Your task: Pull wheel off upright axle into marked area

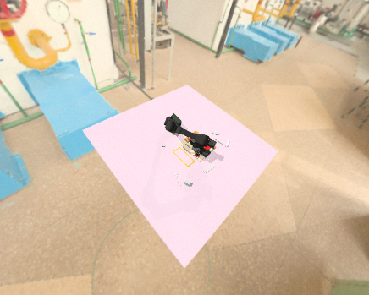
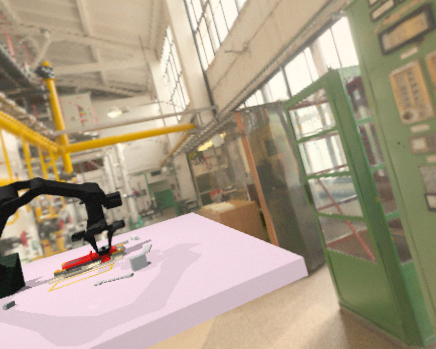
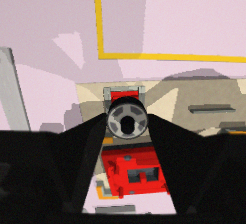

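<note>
Right now the dark wheel is right at my gripper tip. Also, from my gripper tip: beige baseplate: 60 mm behind, 90 mm to the left, 30 mm below.
</note>
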